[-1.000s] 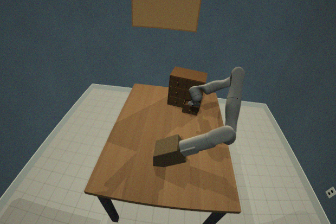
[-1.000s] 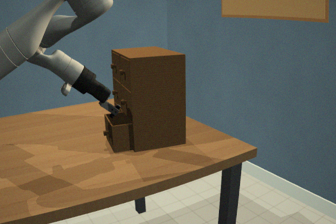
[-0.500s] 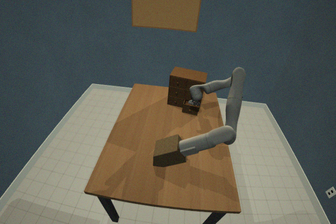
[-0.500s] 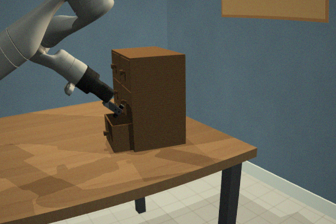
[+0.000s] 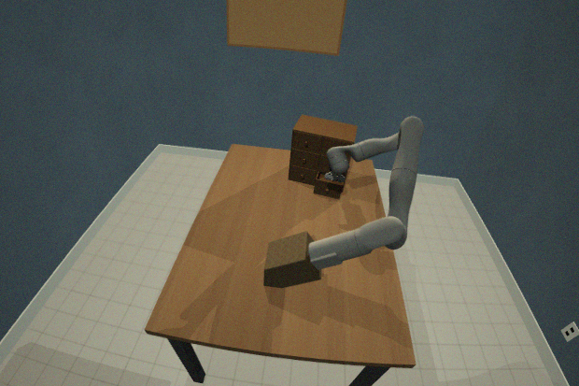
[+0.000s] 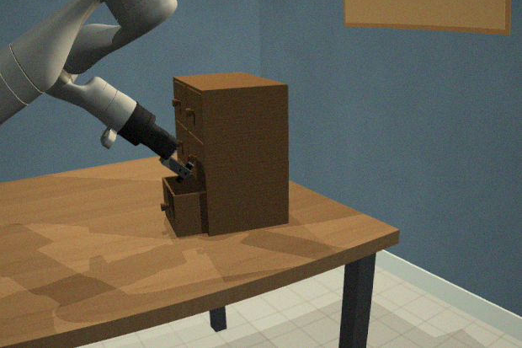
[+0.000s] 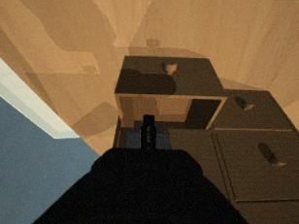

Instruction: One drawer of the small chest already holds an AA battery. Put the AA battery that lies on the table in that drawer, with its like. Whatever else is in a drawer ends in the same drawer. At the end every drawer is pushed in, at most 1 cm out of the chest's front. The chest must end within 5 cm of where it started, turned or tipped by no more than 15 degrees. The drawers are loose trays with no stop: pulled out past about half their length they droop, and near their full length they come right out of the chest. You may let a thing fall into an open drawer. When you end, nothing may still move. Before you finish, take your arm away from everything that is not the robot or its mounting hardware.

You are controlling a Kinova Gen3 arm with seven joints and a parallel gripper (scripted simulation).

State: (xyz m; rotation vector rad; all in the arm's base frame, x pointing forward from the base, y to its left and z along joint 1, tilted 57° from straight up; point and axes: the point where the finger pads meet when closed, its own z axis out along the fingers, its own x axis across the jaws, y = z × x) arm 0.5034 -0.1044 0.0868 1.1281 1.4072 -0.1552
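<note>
The black AA battery is 1 cm below my hand and 1 cm ahead of it.
</note>
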